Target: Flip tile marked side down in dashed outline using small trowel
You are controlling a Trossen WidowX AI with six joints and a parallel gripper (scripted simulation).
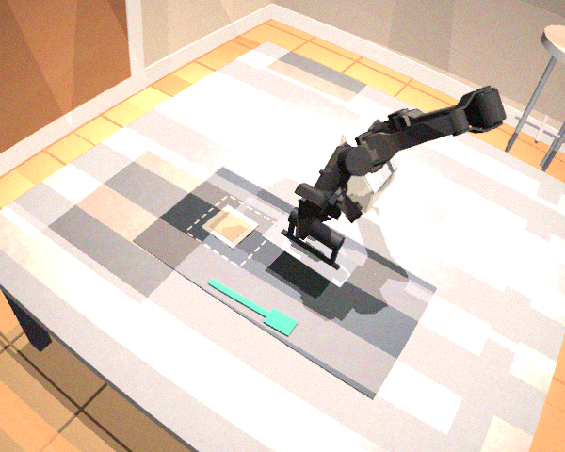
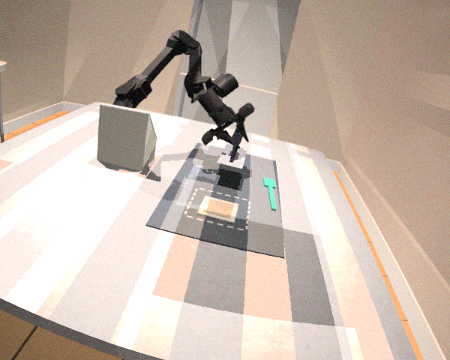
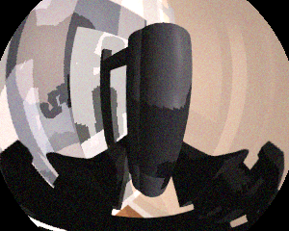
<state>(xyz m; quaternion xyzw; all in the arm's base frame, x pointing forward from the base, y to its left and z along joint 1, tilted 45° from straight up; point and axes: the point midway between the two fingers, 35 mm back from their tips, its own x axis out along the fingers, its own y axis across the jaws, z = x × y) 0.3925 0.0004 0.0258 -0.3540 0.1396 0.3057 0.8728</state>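
The grey mat lies 20 mm behind my gripper tip, 20 mm to the right of it and 150 mm below it. Round my gripper tip: teal trowel 120 mm ahead, 130 mm below; then tile 30 mm behind, 200 mm to the right, 130 mm below.
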